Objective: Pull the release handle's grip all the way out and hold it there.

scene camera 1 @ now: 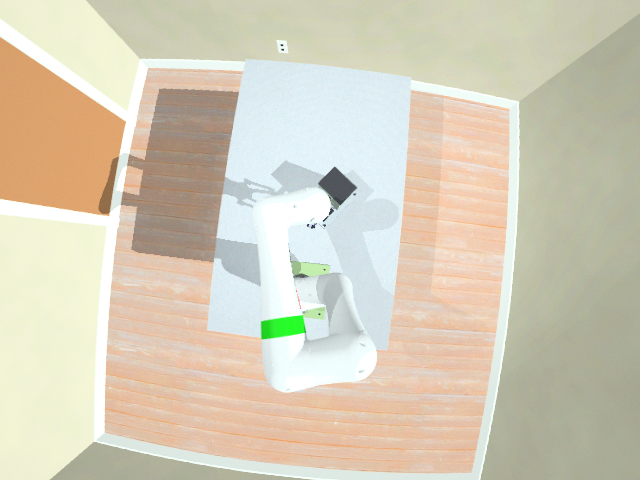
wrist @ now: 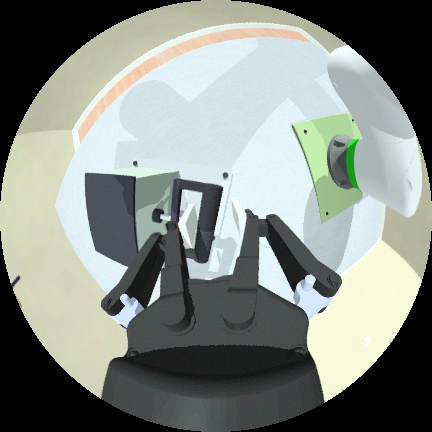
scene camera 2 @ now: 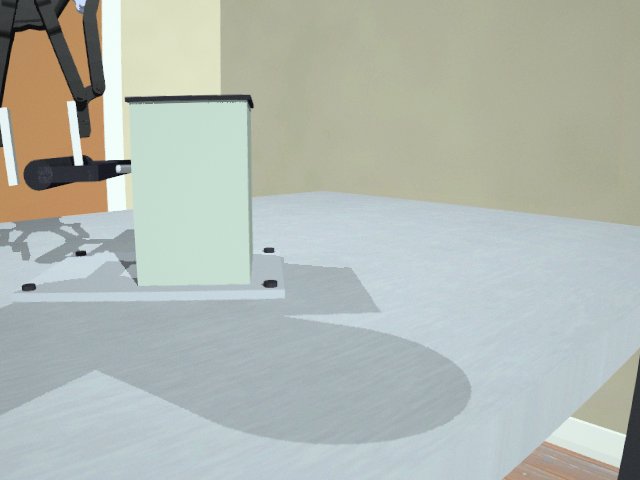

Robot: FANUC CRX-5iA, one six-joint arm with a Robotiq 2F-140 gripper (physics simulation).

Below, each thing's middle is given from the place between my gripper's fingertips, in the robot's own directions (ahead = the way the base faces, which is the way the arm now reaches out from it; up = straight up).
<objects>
I see the light base plate point(wrist: 198, 172) 100 mm ahead of my hand, 90 mm below it and 20 mm to the right of it.
</objects>
